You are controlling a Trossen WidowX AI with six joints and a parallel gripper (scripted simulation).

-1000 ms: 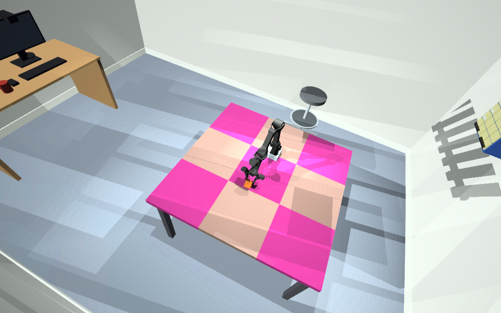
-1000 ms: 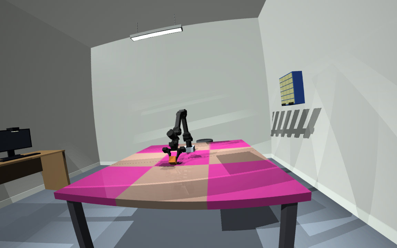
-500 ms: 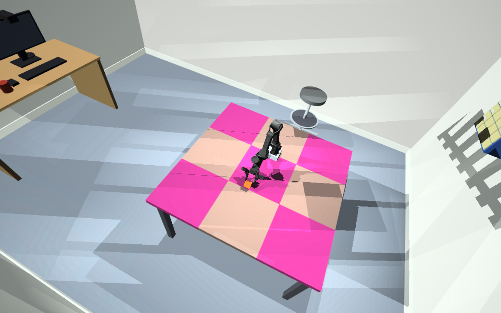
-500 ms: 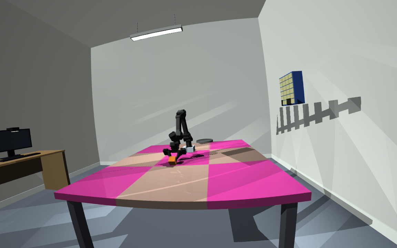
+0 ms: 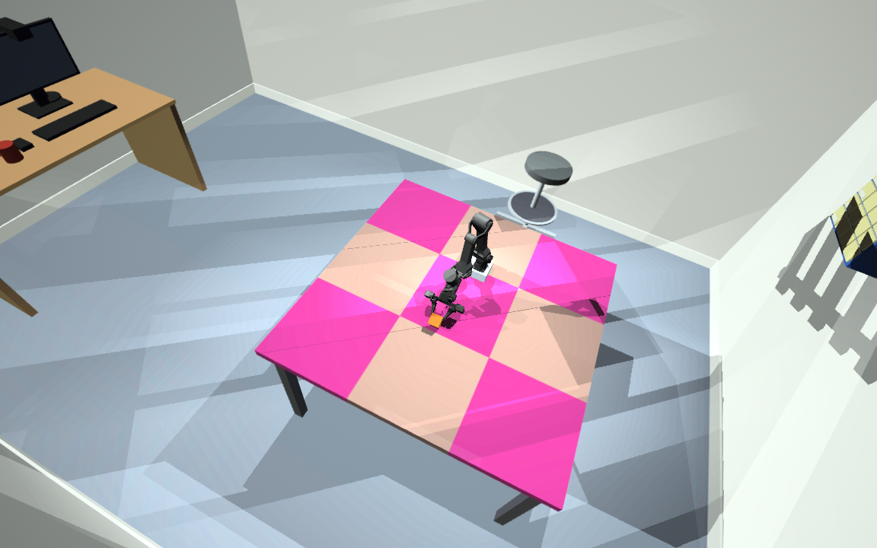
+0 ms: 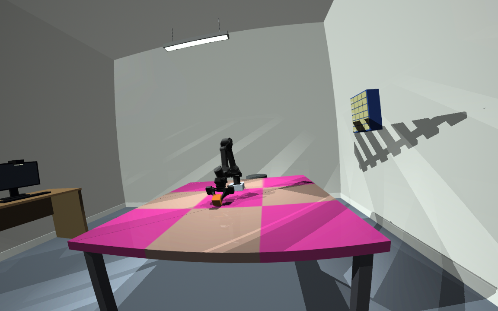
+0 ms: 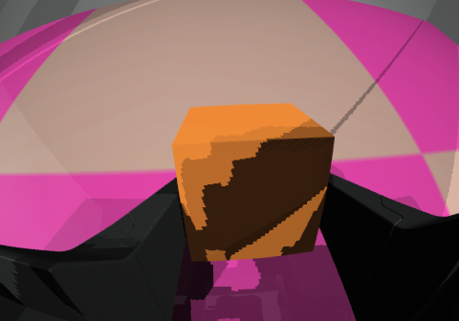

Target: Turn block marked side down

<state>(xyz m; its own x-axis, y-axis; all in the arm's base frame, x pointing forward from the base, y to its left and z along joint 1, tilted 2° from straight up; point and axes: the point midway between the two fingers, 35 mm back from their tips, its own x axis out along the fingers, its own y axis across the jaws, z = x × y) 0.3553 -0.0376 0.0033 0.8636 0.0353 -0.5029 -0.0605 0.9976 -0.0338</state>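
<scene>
Right now the orange block is 10 mm below my gripper tip.
</scene>
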